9 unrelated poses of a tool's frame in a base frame.
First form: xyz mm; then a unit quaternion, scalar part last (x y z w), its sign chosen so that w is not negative.
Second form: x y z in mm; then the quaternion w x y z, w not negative. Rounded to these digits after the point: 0 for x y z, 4 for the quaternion.
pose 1, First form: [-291 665 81 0.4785 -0.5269 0.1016 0.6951]
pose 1, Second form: [-291 665 81 0.6951 0.4785 -0.5269 0.1016]
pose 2, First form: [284 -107 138 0.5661 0.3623 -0.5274 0.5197]
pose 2, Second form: [284 -107 138 0.5197 0.5661 0.3623 -0.5274]
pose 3, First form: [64 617 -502 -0.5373 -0.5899 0.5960 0.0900]
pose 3, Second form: [64 617 -502 0.0900 -0.5373 -0.5899 0.5960]
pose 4, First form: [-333 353 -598 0.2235 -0.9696 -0.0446 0.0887]
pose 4, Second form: [-333 353 -598 0.0887 0.2235 -0.9696 -0.0446]
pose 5, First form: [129 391 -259 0.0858 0.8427 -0.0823 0.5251]
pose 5, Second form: [129 391 -259 0.5251 0.0858 0.8427 -0.0823]
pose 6, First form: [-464 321 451 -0.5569 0.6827 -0.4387 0.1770]
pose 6, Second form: [-464 321 451 0.1770 -0.5569 0.6827 -0.4387]
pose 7, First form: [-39 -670 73 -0.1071 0.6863 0.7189 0.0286]
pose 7, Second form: [-39 -670 73 0.0286 -0.1071 0.6863 0.7189]
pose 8, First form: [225 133 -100 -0.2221 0.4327 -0.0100 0.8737]
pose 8, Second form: [225 133 -100 0.8737 -0.2221 0.4327 -0.0100]
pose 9, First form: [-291 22 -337 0.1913 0.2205 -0.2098 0.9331]
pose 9, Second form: [-291 22 -337 0.9331 0.1913 0.2205 -0.2098]
